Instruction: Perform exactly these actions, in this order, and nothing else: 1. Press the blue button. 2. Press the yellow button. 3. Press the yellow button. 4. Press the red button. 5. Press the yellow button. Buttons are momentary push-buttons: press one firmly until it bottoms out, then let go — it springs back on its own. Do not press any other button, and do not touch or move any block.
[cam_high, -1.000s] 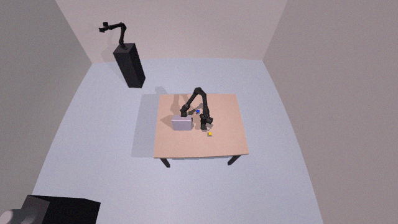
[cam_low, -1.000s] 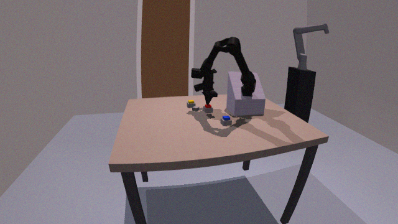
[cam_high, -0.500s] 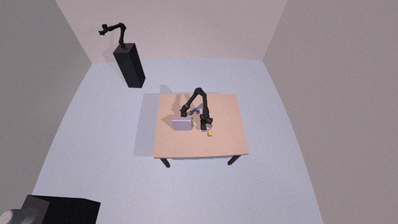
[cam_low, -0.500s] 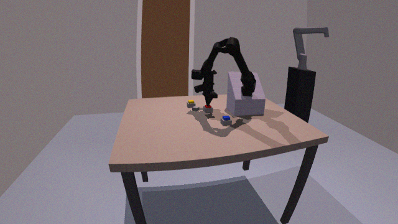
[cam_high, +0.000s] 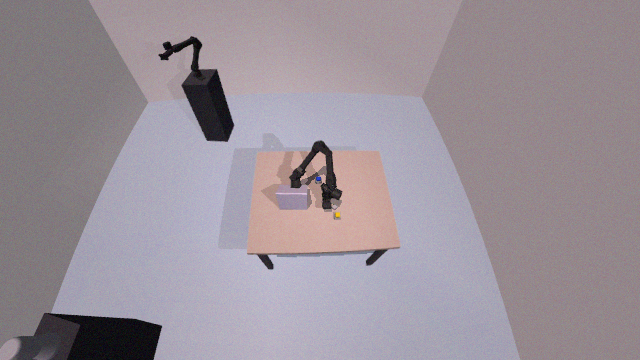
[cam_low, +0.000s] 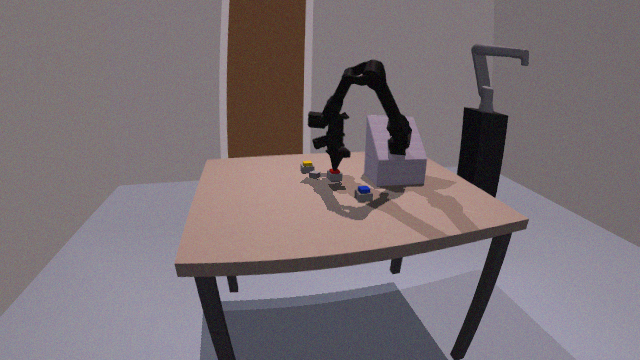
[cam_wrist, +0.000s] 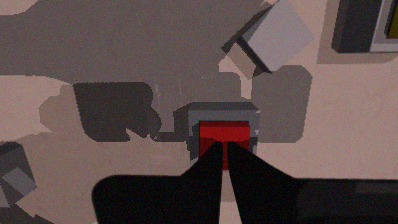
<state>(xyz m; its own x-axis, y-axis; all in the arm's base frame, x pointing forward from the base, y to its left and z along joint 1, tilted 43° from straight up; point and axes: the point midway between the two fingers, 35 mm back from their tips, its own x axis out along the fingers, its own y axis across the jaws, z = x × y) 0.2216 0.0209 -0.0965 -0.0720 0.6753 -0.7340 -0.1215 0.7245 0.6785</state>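
Now: the red button 10 mm below my gripper tip. From my gripper tip the other things lie so: blue button 70 mm behind, 200 mm to the left; yellow button 90 mm ahead, 100 mm to the right; small grey block 70 mm ahead, 20 mm to the right, 20 mm below.
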